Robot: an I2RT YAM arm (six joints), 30 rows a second.
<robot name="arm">
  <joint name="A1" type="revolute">
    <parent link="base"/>
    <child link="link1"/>
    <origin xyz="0 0 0.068"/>
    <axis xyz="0 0 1"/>
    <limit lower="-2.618" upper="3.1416"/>
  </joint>
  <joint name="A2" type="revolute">
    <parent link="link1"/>
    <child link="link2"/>
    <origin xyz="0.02 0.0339 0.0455"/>
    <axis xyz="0 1 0"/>
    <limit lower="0" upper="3.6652"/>
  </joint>
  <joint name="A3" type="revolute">
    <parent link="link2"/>
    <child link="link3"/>
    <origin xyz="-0.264 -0.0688 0"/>
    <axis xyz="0 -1 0"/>
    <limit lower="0" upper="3.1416"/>
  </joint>
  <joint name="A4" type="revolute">
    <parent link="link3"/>
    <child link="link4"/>
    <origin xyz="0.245 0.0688 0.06"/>
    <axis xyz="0 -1 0"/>
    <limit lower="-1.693" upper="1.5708"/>
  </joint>
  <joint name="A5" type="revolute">
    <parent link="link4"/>
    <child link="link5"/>
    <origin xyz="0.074 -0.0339 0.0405"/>
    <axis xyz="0 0 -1"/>
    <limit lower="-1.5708" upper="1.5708"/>
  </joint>
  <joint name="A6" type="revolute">
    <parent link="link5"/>
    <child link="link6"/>
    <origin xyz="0.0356 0 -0.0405"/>
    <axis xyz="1 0 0"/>
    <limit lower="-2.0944" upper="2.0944"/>
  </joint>
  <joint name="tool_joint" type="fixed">
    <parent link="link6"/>
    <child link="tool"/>
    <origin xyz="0 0 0" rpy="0 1.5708 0"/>
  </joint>
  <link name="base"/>
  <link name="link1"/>
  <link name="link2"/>
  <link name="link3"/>
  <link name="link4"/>
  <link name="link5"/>
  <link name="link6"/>
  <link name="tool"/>
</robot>
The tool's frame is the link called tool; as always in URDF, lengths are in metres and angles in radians.
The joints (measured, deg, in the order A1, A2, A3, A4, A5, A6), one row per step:
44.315, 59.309, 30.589, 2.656, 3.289, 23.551
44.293, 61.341, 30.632, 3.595, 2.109, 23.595
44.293, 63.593, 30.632, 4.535, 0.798, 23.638
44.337, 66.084, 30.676, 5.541, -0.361, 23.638
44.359, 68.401, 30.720, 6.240, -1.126, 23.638
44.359, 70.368, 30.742, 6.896, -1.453, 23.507
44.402, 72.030, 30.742, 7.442, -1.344, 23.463
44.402, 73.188, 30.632, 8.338, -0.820, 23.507
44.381, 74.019, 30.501, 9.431, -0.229, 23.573
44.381, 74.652, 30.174, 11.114, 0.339, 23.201
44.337, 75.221, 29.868, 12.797, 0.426, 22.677
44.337, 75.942, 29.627, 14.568, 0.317, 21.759
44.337, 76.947, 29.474, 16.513, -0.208, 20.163
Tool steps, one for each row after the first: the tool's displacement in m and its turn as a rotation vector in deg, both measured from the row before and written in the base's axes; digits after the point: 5 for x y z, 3 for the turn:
0.00303, 0.00386, -0.00559, -0.326, 1.146, 1.014
0.00299, 0.00406, -0.00686, -0.451, 1.391, 1.140
0.00315, 0.00434, -0.00762, -0.603, 1.425, 1.056
0.00277, 0.00350, -0.00768, -0.821, 1.398, 0.680
0.00241, 0.00264, -0.00666, -0.854, 0.963, 0.347
0.00191, 0.00204, -0.00585, -0.849, 0.729, -0.024
0.00170, 0.00121, -0.00392, -0.444, 0.087, -0.459
0.00157, 0.00089, -0.00241, -0.107, -0.287, -0.547
0.00128, 0.00076, -0.00171, 0.059, -0.953, -0.266
0.00116, 0.00078, -0.00132, 0.214, -0.916, 0.168
0.00123, 0.00130, -0.00145, 0.047, -1.077, 0.581
0.00156, 0.00198, -0.00190, -0.231, -1.323, 1.279

